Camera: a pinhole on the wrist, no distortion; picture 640 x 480 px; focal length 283.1 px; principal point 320.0 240.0 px. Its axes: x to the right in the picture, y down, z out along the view. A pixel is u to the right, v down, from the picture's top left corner.
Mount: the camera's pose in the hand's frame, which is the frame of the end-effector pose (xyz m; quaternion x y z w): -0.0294 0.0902 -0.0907 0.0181 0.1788 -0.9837 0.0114
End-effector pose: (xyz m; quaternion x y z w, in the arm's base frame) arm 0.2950 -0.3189 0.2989 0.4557 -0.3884 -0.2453 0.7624
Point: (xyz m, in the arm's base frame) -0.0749 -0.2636 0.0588
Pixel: 543.3 351.8
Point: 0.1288 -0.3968 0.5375
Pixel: 226.6 47.1
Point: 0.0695 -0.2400 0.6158
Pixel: outside the picture
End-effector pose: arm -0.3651 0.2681 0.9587 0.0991 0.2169 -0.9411 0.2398
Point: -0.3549 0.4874 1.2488
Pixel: 436.0 433.5
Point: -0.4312 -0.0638 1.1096
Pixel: 148.3 56.1
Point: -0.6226 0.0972 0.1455
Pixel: behind the camera
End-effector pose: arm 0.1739 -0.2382 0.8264 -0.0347 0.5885 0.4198 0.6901
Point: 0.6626 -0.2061 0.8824
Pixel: 323.7 309.2
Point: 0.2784 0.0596 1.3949
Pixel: outside the picture
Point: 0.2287 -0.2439 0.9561
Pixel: 440.8 245.0
